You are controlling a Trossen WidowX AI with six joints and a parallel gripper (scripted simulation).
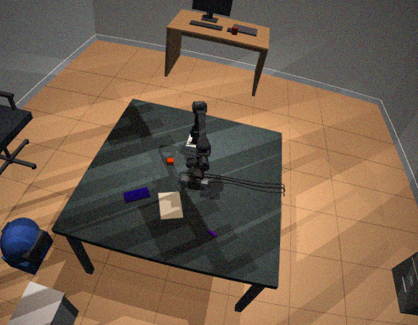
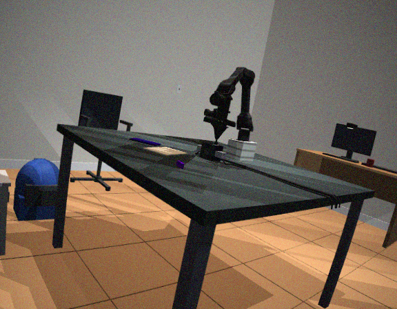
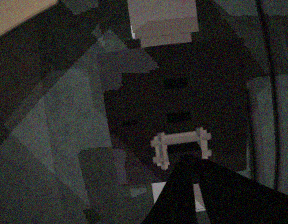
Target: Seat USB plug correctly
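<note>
Right now my gripper tip is 20 mm above the USB plug. From my gripper tip the other things lie so: beige sheet: 200 mm ahead, 120 mm to the right, 100 mm below; small purple piece: 320 mm ahead, 170 mm to the left, 100 mm below; orange cube: 140 mm behind, 220 mm to the right, 90 mm below.
</note>
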